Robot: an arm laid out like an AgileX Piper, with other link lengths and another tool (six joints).
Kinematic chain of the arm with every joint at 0, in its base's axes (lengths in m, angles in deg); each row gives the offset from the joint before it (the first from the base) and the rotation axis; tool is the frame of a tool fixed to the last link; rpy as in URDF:
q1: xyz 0 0 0.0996 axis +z
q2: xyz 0 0 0 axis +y
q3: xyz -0.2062 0 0.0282 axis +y
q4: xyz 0.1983 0 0.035 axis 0.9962 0 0.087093
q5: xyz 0 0 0 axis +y
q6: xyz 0.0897 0 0.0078 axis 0.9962 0 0.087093
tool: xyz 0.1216 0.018 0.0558 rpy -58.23 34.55 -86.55
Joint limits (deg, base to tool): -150..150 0..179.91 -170..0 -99.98..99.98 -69.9..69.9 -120..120
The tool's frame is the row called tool.
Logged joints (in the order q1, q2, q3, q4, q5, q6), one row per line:
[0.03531 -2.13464 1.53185 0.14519 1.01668 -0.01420]
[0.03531 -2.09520 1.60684 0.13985 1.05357 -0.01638]
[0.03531 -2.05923 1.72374 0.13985 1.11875 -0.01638]
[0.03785 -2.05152 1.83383 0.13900 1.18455 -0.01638]
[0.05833 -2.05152 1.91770 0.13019 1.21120 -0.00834]
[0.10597 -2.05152 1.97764 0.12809 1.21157 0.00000]
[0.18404 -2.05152 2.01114 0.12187 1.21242 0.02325]
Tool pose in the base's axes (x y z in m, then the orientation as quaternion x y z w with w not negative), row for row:
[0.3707 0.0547 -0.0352 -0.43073 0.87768 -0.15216 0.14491]
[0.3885 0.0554 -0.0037 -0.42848 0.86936 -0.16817 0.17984]
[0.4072 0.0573 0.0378 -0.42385 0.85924 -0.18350 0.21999]
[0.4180 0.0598 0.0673 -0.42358 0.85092 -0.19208 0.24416]
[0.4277 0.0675 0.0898 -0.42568 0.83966 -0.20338 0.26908]
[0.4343 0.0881 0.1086 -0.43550 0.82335 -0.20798 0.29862]
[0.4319 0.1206 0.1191 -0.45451 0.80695 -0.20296 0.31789]
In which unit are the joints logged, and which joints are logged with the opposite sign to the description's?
The joints are logged in radians. Opposite sign: q2, q3.
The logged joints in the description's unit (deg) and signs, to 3 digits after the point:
[2.023 122.306 -87.769 8.319 58.251 -0.814]
[2.023 120.046 -92.065 8.013 60.365 -0.939]
[2.023 117.985 -98.763 8.013 64.100 -0.939]
[2.169 117.543 -105.071 7.964 67.870 -0.939]
[3.342 117.543 -109.876 7.459 69.397 -0.478]
[6.072 117.543 -113.310 7.339 69.418 0.000]
[10.545 117.543 -115.230 6.983 69.467 1.332]

